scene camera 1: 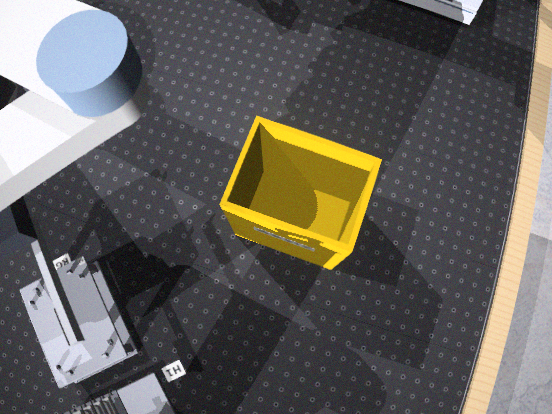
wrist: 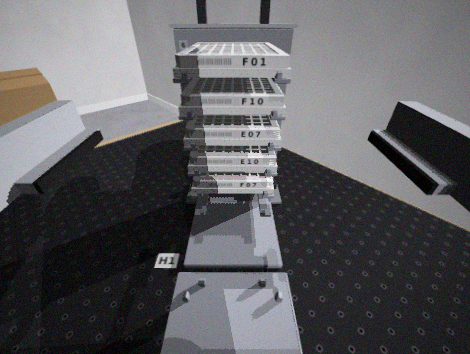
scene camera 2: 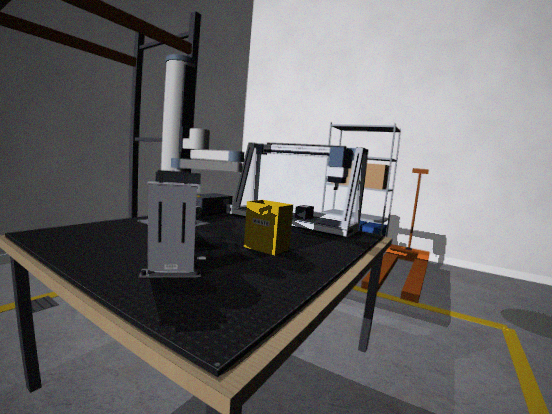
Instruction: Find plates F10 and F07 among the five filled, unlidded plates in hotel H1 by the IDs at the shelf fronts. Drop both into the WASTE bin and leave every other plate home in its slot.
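Places are measured from the arm's base along level axes (x down, y right, z back), in centimetres.
Pixels of known places: gripper, fingertip midpoint: (scene camera 1: 15, 373) (wrist: 235, 119).
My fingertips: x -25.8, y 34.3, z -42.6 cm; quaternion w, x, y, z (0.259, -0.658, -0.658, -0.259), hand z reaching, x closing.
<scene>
Ahead of a thing's pixels: the offset from my fingertips to its top centre. "spot": to the spot under its first point.
My gripper (wrist: 235, 119) is open and empty; its two fingers stand wide apart at the left and right of the wrist view. Hotel H1 (wrist: 230, 35) (scene camera 2: 172, 227) stands ahead, between the finger lines and farther off. Its plates are stacked top to bottom: F01 {dy +8.5, dx -2.1, dz -9.5 cm} (wrist: 254, 62), F10 {dy +8.5, dx +0.7, dz -9.5 cm} (wrist: 252, 101), E07 {dy +8.5, dx +3.5, dz -9.5 cm} (wrist: 251, 134), E10 {dy +8.5, dx +6.3, dz -9.5 cm} (wrist: 249, 161) and F07 {dy +8.5, dx +9.1, dz -9.5 cm} (wrist: 248, 185). All sit level in their slots. The yellow WASTE bin {dy -31.7, dx +4.5, dz -22.0 cm} (scene camera 1: 300, 237) (scene camera 2: 267, 230) stands upright and open-topped; no plate shows inside. The fingers cannot be made out in the scene views.
The H1 tag {dy -2.5, dx +24.5, dz -12.1 cm} (wrist: 166, 260) (scene camera 1: 174, 370) lies beside the hotel's foot. A grey stand with small pegs {spot: dy -4.2, dx +18.5, dz -0.3 cm} (wrist: 200, 320) (scene camera 1: 85, 305) is in front of the hotel, near the RG tag {dy -11.5, dx +24.5, dz +11.9 cm} (scene camera 1: 62, 262). The white arm (scene camera 2: 215, 155) reaches over the table. A gantry frame (scene camera 2: 300, 148) stands behind the bin.
</scene>
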